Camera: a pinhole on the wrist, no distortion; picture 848 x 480 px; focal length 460.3 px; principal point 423.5 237.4 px. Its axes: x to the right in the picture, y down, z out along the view. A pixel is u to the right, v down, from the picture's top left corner.
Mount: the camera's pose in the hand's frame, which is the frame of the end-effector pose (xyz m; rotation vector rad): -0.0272 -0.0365 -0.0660 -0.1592 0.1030 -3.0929
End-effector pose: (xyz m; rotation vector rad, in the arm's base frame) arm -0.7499 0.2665 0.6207 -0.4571 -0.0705 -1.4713
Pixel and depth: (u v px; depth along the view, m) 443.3 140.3 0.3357
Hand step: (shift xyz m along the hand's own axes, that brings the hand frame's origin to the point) -0.0094 0.0119 0.2735
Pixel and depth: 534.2 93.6 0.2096
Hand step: -0.0581 0.0130 0.1516
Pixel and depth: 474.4 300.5 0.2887
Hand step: -0.0274 -0.0959 0.2211
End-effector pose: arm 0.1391 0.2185 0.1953 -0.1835 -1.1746 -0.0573
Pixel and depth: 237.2 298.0 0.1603
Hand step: 0.0548 -0.0648 0.0851
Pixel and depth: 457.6 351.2 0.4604
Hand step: -0.0088 -0.1811 0.3866
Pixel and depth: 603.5 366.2 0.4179
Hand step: -0.1416 -0.1874 0.3573
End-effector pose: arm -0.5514 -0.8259 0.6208 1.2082 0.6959 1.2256
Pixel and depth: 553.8 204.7 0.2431
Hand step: -0.0710 -0.0381 0.1834
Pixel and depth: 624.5 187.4 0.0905
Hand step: -0.0575 -0.0343 0.0285
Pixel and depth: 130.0 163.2 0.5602
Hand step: 0.3825 0.0341 0.4601
